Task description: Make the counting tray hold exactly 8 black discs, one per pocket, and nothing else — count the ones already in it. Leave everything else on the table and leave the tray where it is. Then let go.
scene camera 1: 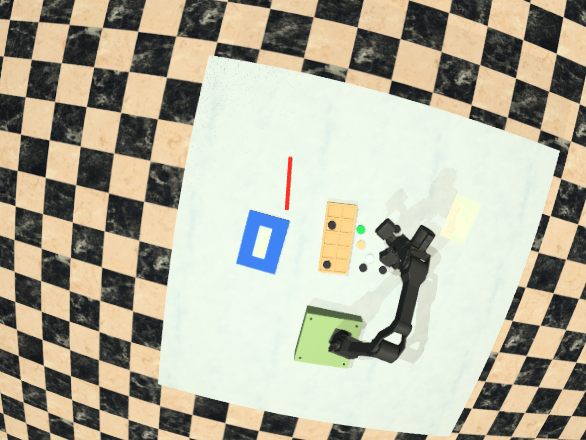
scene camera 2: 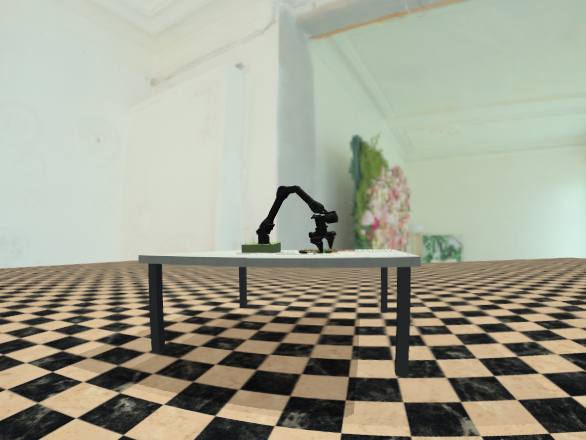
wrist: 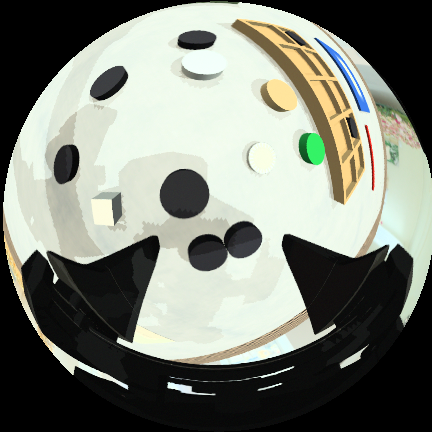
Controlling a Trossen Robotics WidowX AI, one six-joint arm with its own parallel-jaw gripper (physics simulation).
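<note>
The tan counting tray [scene camera 1: 338, 238] [wrist: 326, 95] has a black disc [scene camera 1: 332, 225] [wrist: 352, 127] and another black disc [scene camera 1: 327, 264] [wrist: 295, 38] in separate left-column pockets in scene view 1. Several loose black discs lie on the table right of it, including a single disc [wrist: 184, 193] and a touching pair, a left disc [wrist: 207, 252] and a right disc [wrist: 243, 239]. My gripper [scene camera 1: 404, 233] [scene camera 2: 325, 248] [wrist: 221, 241] is open and empty, pointing down close above the table around the pair. The arm hides some discs in scene view 1.
A green disc [scene camera 1: 361, 229] [wrist: 312, 148], tan disc [scene camera 1: 361, 244] [wrist: 280, 95], white disc [scene camera 1: 369, 259] [wrist: 203, 65], cream disc [wrist: 261, 157] and pale cube [wrist: 106, 208] lie nearby. Beyond are a blue frame [scene camera 1: 245, 242], red stick [scene camera 1: 288, 183] and yellow card [scene camera 1: 461, 220].
</note>
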